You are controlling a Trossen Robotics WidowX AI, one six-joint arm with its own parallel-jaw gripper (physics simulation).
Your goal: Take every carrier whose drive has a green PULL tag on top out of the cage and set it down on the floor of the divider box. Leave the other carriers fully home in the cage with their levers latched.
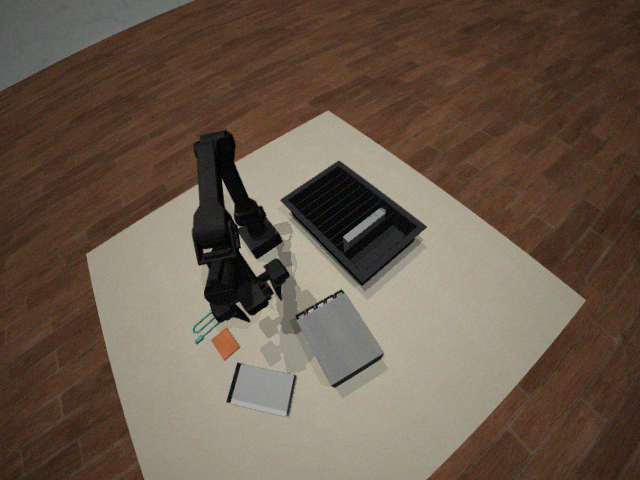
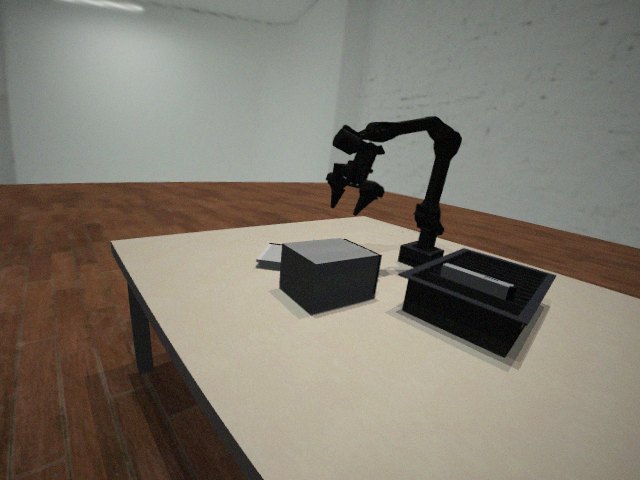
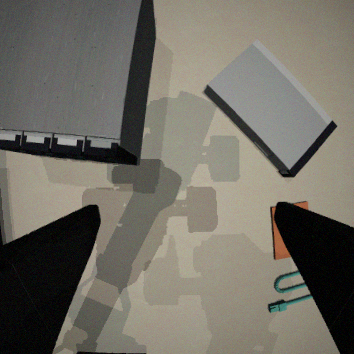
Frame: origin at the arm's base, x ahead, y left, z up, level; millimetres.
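Seen in the pictures: gripper, between the fingertips: (image 1: 265, 310) (image 2: 342, 211) (image 3: 188, 211); arm's base, origin of its link: (image 1: 256, 228) (image 2: 425, 247).
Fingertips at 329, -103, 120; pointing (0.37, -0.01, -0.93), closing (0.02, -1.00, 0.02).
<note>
Offsets run from my fingertips to a thing's top centre, as dx, dy, dz. "spot": to the spot under its first point.
The grey cage @[+137, +115, -61] (image 1: 341, 338) (image 2: 341, 284) (image 3: 65, 65) stands on the table, with a row of dark carrier fronts with pale patches (image 1: 320, 303) (image 3: 67, 142) along one end. Green tags do not show, and lever states cannot be told. The black divider box @[-161, +379, -88] (image 1: 383, 198) (image 2: 465, 296) has narrow slots and a wider bay. One long grey carrier-like piece @[spot: -71, +370, -71] (image 1: 364, 228) (image 2: 478, 281) stands on edge in it, beside the bay. My gripper (image 1: 264, 310) (image 2: 344, 210) (image 3: 188, 211) is open and empty, high above the table, on the arm-base side of the cage.
A flat grey unit with dark ends @[+116, -135, -153] (image 1: 263, 388) (image 2: 268, 257) (image 3: 270, 105) lies on the table beside the cage. An orange square @[spot: -57, -173, -175] (image 1: 225, 344) (image 3: 280, 245) and a teal cable (image 1: 197, 339) (image 3: 276, 306) lie near it. The arm's base (image 1: 260, 242) (image 2: 419, 254) stands near the divider box.
</note>
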